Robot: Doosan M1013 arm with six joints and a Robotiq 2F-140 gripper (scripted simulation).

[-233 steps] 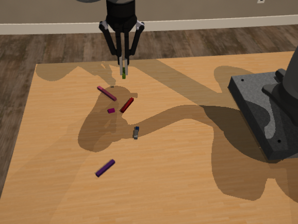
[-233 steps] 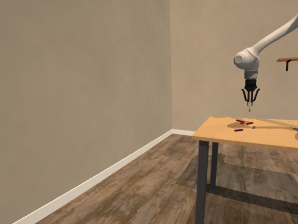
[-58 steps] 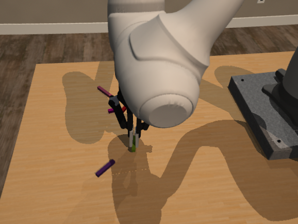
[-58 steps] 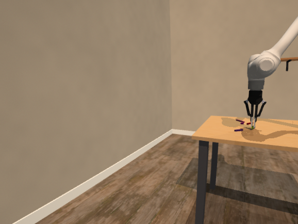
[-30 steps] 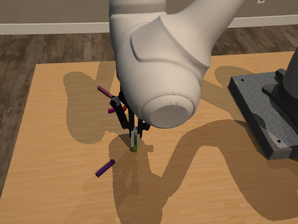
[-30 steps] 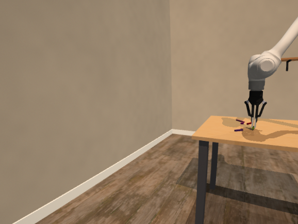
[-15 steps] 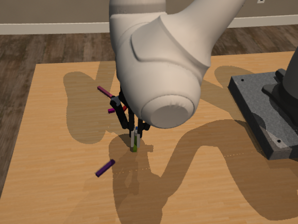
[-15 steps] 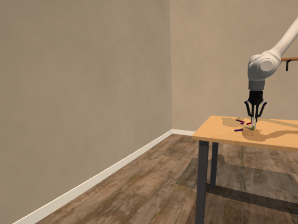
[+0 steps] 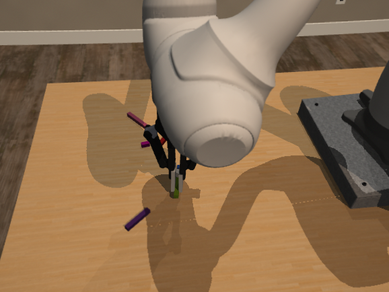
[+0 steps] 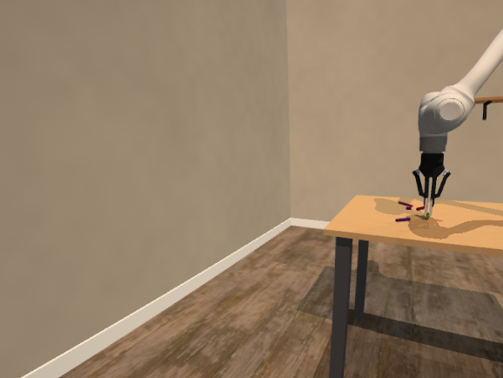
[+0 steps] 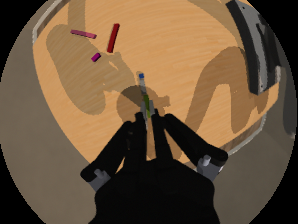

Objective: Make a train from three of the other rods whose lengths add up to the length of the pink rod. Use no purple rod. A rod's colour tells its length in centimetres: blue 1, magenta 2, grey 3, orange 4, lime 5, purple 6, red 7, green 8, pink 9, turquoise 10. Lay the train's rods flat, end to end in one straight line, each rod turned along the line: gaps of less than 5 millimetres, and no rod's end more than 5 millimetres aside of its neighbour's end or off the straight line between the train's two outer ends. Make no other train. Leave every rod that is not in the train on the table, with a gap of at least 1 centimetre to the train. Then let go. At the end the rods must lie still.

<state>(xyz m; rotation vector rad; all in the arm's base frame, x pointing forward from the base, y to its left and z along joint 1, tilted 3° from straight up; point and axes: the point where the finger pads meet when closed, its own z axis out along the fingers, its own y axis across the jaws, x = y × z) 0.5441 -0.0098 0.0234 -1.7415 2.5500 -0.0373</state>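
The lime rod is 3 cm below my hand. Round my hand: grey rod 4 cm to the right, 4 cm below, 1 cm behind; then purple rod 10 cm ahead, 5 cm to the left, 4 cm below; then blue rod 6 cm to the right, 4 cm below, 2 cm behind.
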